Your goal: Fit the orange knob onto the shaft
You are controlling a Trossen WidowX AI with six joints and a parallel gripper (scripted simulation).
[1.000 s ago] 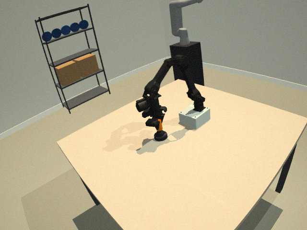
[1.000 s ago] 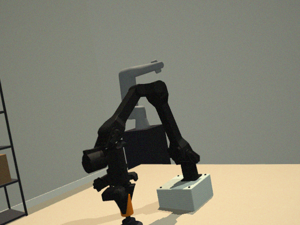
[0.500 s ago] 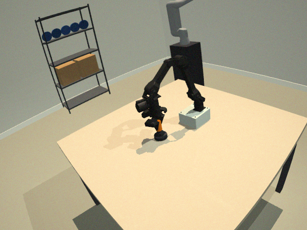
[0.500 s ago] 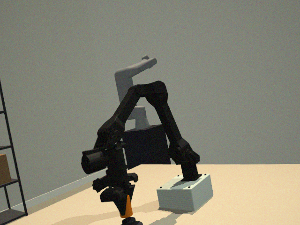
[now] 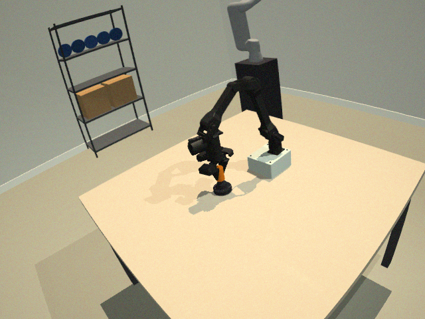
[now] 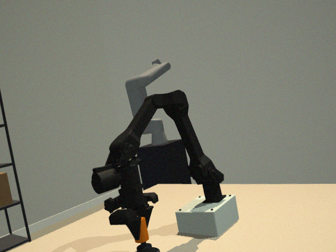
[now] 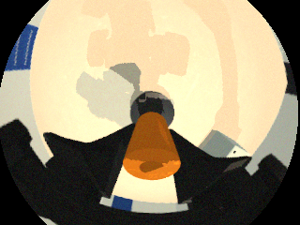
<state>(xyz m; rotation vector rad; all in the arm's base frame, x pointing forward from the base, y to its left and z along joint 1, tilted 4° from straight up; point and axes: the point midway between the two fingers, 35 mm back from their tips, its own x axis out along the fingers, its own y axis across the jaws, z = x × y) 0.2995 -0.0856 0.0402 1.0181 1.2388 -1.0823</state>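
My gripper tip is 20 mm below the orange knob. From my gripper tip the other things lie so: dark round pedestal (40 mm below).
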